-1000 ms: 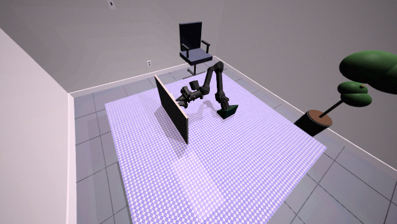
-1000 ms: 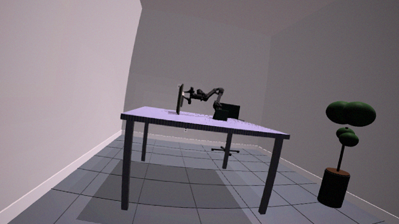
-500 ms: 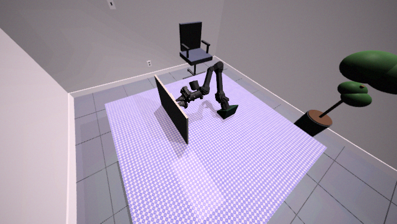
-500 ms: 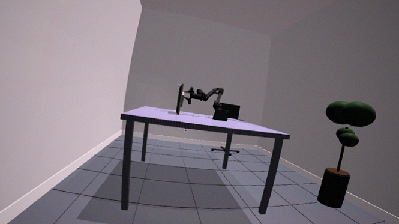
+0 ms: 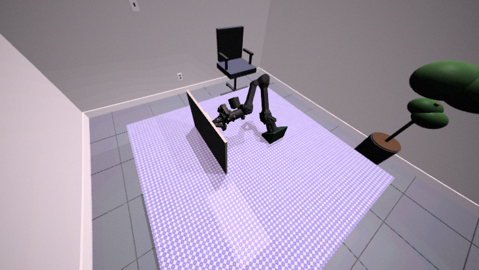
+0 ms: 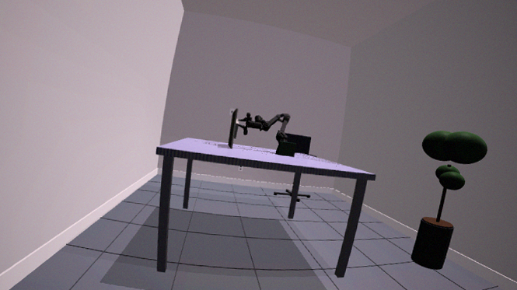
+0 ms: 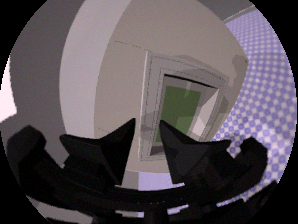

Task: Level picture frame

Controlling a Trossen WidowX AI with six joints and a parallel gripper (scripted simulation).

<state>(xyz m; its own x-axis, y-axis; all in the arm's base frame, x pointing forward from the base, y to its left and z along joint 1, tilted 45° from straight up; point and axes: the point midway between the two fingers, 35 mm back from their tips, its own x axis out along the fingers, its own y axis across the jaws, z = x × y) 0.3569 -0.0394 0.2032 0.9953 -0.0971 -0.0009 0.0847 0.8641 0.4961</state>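
My gripper tip is now 5 cm above the picture frame, 1 cm to the left of it and 1 cm short of it. From my gripper tip the other things lie so: wall panel (6 cm below, 2 cm ahead, 1 cm to the right).
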